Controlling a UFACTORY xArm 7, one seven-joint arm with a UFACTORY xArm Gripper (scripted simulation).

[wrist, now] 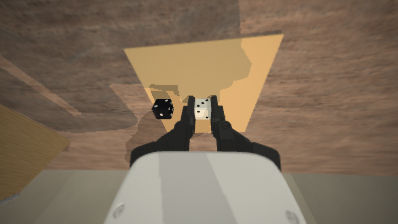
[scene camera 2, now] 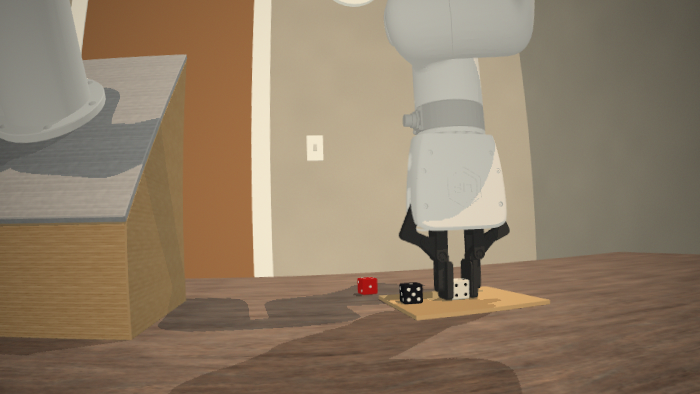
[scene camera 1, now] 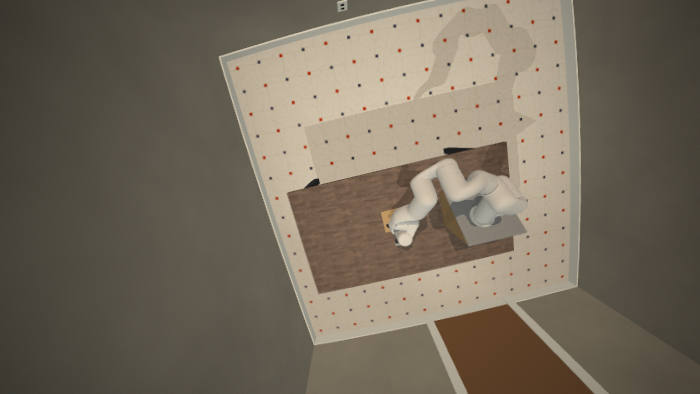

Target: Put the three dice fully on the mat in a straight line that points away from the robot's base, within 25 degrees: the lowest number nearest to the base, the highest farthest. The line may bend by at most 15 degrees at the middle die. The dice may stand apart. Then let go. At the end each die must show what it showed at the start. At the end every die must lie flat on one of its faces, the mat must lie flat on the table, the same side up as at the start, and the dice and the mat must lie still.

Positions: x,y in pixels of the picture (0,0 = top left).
Scene:
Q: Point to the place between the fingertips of my gripper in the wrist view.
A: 202,104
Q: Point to a tan mat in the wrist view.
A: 234,70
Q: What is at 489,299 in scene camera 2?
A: A tan mat.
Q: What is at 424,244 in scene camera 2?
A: My gripper.

